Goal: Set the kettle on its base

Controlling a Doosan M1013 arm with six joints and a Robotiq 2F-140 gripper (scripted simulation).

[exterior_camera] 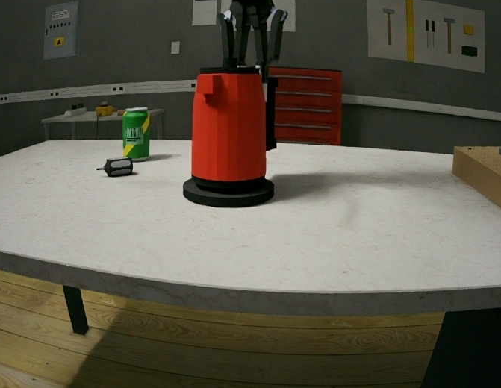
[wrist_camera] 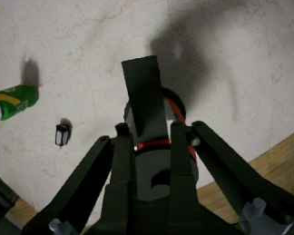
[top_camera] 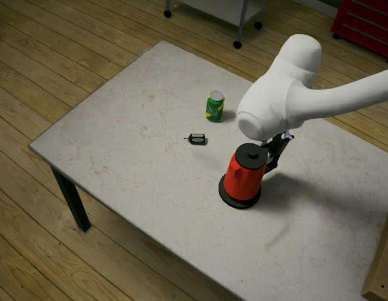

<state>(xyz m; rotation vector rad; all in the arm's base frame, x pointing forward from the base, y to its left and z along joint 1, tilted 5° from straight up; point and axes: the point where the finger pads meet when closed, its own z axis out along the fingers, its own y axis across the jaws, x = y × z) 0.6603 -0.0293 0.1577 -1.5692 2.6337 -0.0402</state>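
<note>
Right now my hand is 20 mm short of the red kettle, 30 mm to the right of it and 60 mm above it. Round my hand: black round base 30 mm ahead, 60 mm to the left, 170 mm below; then black tool 270 mm ahead, 50 mm to the right, 160 mm below.
</note>
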